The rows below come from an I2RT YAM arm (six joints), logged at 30 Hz.
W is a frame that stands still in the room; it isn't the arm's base.
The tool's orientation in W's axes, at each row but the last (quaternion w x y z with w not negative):
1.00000, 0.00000, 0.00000, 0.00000
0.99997, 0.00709, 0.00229, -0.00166
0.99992, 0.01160, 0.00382, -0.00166
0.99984, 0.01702, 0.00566, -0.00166
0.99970, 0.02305, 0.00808, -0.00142
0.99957, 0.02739, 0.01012, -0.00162
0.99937, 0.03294, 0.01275, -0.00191
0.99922, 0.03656, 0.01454, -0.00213
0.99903, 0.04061, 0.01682, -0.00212
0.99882, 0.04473, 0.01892, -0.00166
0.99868, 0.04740, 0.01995, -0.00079
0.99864, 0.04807, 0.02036, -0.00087
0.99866, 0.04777, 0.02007, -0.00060
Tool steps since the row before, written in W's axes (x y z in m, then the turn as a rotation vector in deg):
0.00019, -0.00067, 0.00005, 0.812, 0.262, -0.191
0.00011, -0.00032, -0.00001, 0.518, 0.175, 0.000
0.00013, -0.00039, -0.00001, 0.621, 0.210, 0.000
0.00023, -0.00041, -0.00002, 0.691, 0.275, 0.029
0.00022, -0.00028, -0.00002, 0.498, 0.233, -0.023
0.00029, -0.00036, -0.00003, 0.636, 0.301, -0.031
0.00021, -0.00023, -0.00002, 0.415, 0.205, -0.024
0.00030, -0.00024, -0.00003, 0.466, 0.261, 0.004
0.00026, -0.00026, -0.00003, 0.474, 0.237, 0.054
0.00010, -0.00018, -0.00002, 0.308, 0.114, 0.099
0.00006, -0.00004, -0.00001, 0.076, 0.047, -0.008
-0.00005, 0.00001, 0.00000, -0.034, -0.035, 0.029
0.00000, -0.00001, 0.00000, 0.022, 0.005, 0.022
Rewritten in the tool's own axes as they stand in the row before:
0.00019, -0.00067, 0.00005, 0.812, 0.262, -0.191
0.00011, -0.00032, 0.00000, 0.517, 0.177, 0.000
0.00013, -0.00039, 0.00000, 0.620, 0.212, 0.000
0.00023, -0.00041, 0.00000, 0.690, 0.278, 0.027
0.00022, -0.00028, 0.00000, 0.498, 0.233, -0.026
0.00029, -0.00036, 0.00000, 0.636, 0.301, -0.035
0.00021, -0.00023, 0.00000, 0.415, 0.205, -0.027
0.00030, -0.00024, 0.00000, 0.465, 0.263, -0.002
0.00026, -0.00026, 0.00000, 0.471, 0.243, 0.050
0.00010, -0.00018, 0.00000, 0.304, 0.124, 0.100
0.00006, -0.00004, 0.00000, 0.076, 0.046, -0.009
-0.00005, 0.00001, 0.00000, -0.035, -0.032, 0.031
0.00000, -0.00001, 0.00000, 0.021, 0.007, 0.022

